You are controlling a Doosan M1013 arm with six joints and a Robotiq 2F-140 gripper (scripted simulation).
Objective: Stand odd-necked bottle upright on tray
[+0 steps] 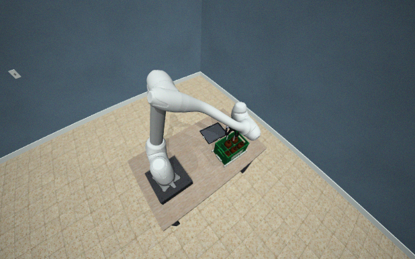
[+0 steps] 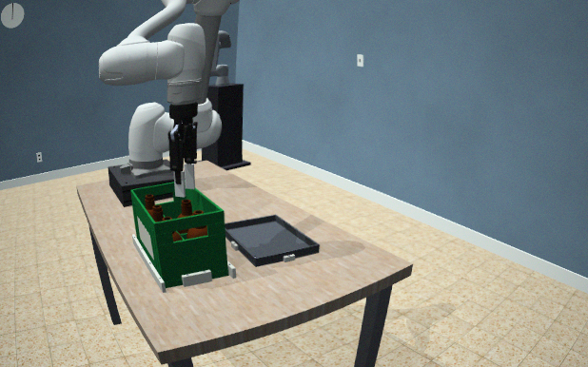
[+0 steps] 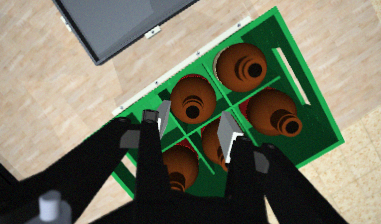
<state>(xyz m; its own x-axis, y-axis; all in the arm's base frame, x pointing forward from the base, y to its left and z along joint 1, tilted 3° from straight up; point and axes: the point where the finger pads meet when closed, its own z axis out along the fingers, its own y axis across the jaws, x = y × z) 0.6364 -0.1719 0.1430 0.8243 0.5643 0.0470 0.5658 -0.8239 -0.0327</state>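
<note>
My gripper is now 130 mm above the green crate, 40 mm to the left of it and 10 mm past it. The rest, counted from my hand: dark tray 230 mm to the left, 200 mm below, 50 mm ahead; brown bottle 130 mm below, 90 mm ahead, 10 mm to the right.
</note>
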